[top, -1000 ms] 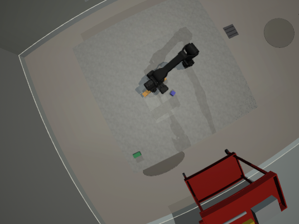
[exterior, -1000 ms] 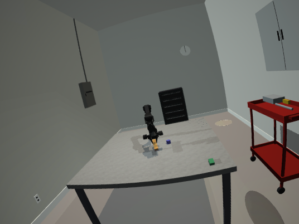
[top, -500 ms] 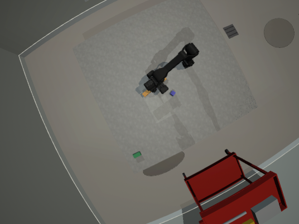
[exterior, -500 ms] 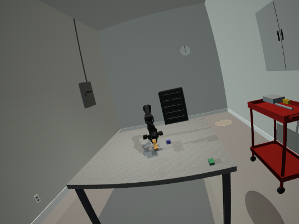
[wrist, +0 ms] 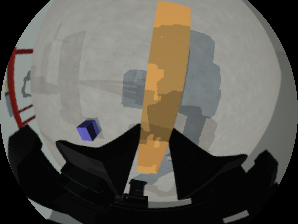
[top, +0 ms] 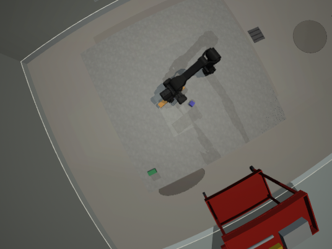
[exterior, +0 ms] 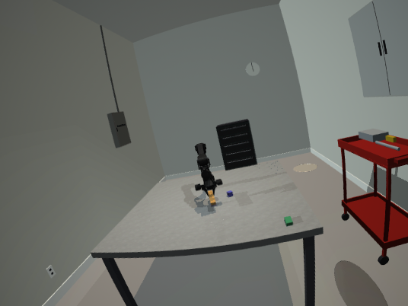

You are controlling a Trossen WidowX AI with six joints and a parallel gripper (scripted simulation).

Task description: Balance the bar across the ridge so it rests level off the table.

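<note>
Right now the orange bar is 30 mm ahead of my gripper tip and 10 mm to the left of it. Also, from my gripper tip: blue cube (90 mm behind, 120 mm to the left, 40 mm below); green block (420 mm ahead, 450 mm to the left, 50 mm below).
</note>
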